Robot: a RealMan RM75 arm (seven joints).
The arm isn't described. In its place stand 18 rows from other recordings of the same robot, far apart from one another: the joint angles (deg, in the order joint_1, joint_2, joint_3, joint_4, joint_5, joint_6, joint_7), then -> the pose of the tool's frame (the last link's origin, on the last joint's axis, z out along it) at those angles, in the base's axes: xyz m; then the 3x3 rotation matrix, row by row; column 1 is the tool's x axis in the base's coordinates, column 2 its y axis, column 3 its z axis.
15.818 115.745 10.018 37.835 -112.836 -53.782 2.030 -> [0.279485, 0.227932, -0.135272], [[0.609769, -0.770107, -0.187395], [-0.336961, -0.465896, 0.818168], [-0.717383, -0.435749, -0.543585]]
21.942 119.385 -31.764 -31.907 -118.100 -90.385 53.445 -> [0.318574, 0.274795, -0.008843], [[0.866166, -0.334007, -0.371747], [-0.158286, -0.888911, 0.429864], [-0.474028, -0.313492, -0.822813]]
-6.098 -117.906 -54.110 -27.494 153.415 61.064 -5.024 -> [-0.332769, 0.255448, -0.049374], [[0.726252, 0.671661, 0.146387], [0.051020, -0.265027, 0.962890], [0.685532, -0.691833, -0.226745]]
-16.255 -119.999 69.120 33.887 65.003 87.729 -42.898 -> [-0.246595, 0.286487, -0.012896], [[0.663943, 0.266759, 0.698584], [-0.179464, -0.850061, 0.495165], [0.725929, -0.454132, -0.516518]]
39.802 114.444 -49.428 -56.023 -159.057 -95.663 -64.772 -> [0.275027, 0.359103, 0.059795], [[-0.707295, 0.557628, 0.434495], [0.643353, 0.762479, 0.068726], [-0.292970, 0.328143, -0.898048]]
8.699 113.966 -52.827 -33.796 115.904 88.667 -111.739 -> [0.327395, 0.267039, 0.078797], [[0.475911, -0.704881, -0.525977], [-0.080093, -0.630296, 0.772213], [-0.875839, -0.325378, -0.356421]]
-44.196 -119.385 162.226 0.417 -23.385 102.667 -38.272 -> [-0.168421, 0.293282, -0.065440], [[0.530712, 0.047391, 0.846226], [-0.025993, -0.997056, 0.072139], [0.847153, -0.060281, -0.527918]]
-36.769 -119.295 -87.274 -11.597 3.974 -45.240 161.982 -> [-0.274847, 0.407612, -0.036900], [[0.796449, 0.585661, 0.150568], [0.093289, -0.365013, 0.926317], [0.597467, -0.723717, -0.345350]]
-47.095 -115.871 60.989 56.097 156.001 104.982 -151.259 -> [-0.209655, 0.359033, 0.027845], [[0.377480, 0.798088, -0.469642], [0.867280, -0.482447, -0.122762], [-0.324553, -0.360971, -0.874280]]
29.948 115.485 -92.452 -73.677 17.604 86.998 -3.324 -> [0.248047, 0.337067, 0.001644], [[0.347464, -0.586293, 0.731799], [-0.922882, -0.351983, 0.156194], [0.166005, -0.729636, -0.663381]]
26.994 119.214 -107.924 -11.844 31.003 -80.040 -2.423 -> [0.283931, 0.348394, 0.031278], [[0.741476, -0.571512, -0.351550], [0.397592, -0.047813, 0.916316], [-0.540494, -0.819200, 0.191776]]
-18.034 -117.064 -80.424 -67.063 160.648 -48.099 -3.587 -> [-0.291837, 0.340331, -0.039755], [[0.471588, 0.691892, -0.546709], [0.850637, -0.193521, 0.488842], [0.232427, -0.695583, -0.679811]]
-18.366 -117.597 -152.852 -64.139 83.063 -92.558 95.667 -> [-0.255372, 0.310389, 0.180705], [[0.638923, 0.503513, 0.581595], [-0.164540, -0.649089, 0.742705], [0.751468, -0.570226, -0.331869]]
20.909 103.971 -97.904 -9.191 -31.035 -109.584 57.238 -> [0.293716, 0.250986, 0.058637], [[0.428874, -0.442887, -0.787349], [-0.160758, -0.895079, 0.415920], [-0.888945, -0.051804, -0.455074]]
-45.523 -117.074 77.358 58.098 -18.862 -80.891 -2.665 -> [-0.206970, 0.401359, 0.000721], [[0.270781, 0.733850, -0.623010], [0.959756, -0.155741, 0.233693], [0.074467, -0.661218, -0.746489]]
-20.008 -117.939 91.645 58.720 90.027 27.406 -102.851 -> [-0.227239, 0.387851, -0.027498], [[0.773447, 0.628233, 0.084282], [0.356021, -0.540576, 0.762251], [0.524432, -0.559555, -0.641771]]
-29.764 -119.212 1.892 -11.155 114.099 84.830 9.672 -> [-0.243404, 0.286097, -0.077197], [[0.762400, 0.164295, 0.625903], [-0.421469, -0.607873, 0.672945], [0.491031, -0.776851, -0.394197]]
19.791 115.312 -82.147 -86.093 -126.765 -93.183 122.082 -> [0.196384, 0.293397, 0.009478], [[0.927380, -0.330605, 0.175118], [-0.347802, -0.934320, 0.077971], [0.137839, -0.133215, -0.981455]]
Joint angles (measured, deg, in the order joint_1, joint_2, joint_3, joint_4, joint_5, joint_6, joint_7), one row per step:
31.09, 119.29, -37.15, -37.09, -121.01, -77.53, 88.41
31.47, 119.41, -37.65, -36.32, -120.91, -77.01, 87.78
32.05, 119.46, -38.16, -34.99, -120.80, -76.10, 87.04
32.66, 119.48, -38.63, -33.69, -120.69, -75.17, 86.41
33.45, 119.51, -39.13, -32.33, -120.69, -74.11, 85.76
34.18, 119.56, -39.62, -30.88, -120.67, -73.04, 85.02
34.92, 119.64, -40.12, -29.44, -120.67, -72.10, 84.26
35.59, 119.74, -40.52, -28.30, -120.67, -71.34, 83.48
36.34, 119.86, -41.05, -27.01, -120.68, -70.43, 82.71
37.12, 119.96, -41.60, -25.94, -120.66, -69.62, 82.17
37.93, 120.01, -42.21, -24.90, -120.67, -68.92, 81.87
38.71, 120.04, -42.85, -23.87, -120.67, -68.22, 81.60
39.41, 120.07, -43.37, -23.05, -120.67, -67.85, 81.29
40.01, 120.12, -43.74, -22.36, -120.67, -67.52, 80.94
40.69, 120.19, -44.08, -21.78, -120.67, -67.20, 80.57
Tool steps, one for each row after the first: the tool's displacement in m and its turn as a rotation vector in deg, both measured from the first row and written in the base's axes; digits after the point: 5 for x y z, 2 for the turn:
-0.00176, 0.00057, -0.00440, -0.39, -0.21, 0.53
-0.00325, 0.00158, -0.01009, -0.82, -0.45, 0.88
-0.00473, 0.00279, -0.01533, -1.20, -0.71, 1.15
-0.00689, 0.00462, -0.02095, -1.63, -1.13, 1.54
-0.00864, 0.00573, -0.02697, -2.10, -1.55, 1.90
-0.01074, 0.00637, -0.03324, -2.70, -1.93, 2.36
-0.01302, 0.00706, -0.03845, -3.15, -2.32, 2.96
-0.01549, 0.00761, -0.04449, -3.73, -2.79, 3.56
-0.01849, 0.00867, -0.04961, -4.25, -3.24, 4.16
-0.02161, 0.00968, -0.05438, -4.90, -3.65, 4.68
-0.02444, 0.01048, -0.05894, -5.55, -4.09, 5.16
-0.02748, 0.01101, -0.06266, -6.19, -4.40, 5.79
-0.03012, 0.01148, -0.06582, -6.66, -4.65, 6.37
-0.03347, 0.01254, -0.06869, -7.04, -4.94, 7.11

